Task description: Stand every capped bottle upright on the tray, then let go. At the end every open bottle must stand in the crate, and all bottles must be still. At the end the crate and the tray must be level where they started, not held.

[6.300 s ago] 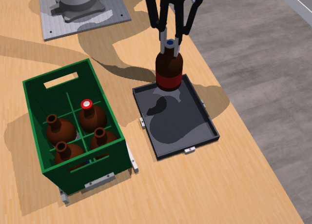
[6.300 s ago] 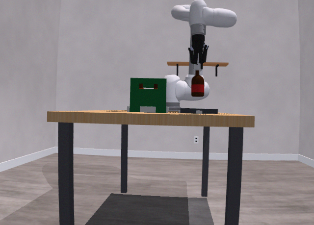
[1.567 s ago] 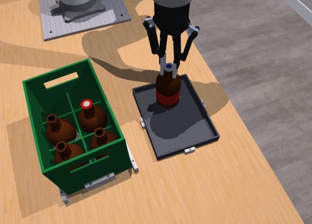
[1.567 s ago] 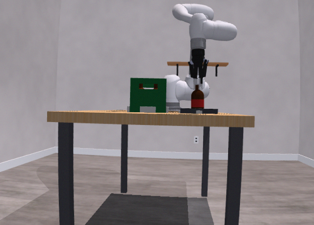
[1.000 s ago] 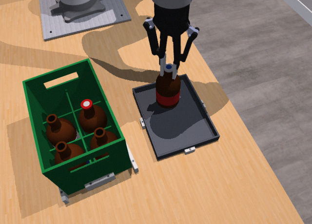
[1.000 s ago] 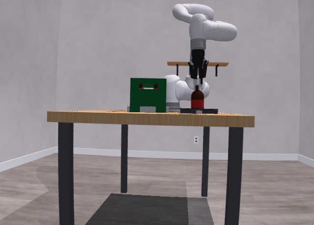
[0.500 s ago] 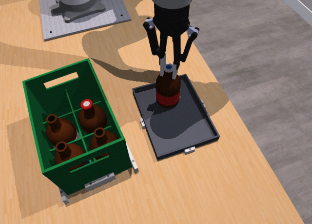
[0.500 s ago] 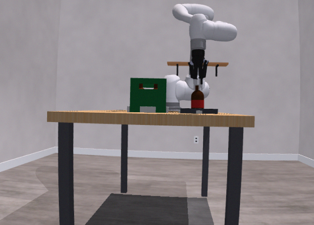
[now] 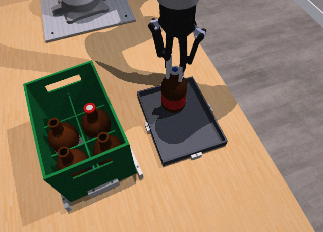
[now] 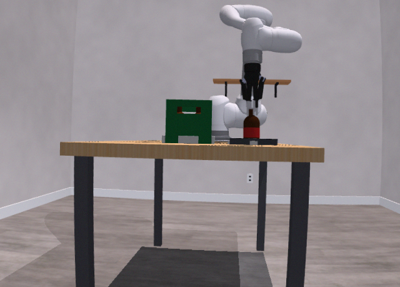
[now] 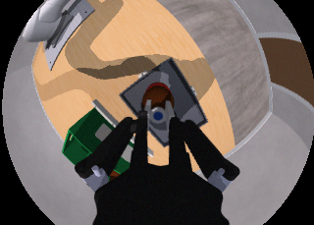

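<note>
Right now the green crate is 280 mm to the right of my hand, 80 mm below it and 10 mm ahead of it. Round my hand: dark tray (150 mm below, 60 mm ahead, 10 mm to the right).
</note>
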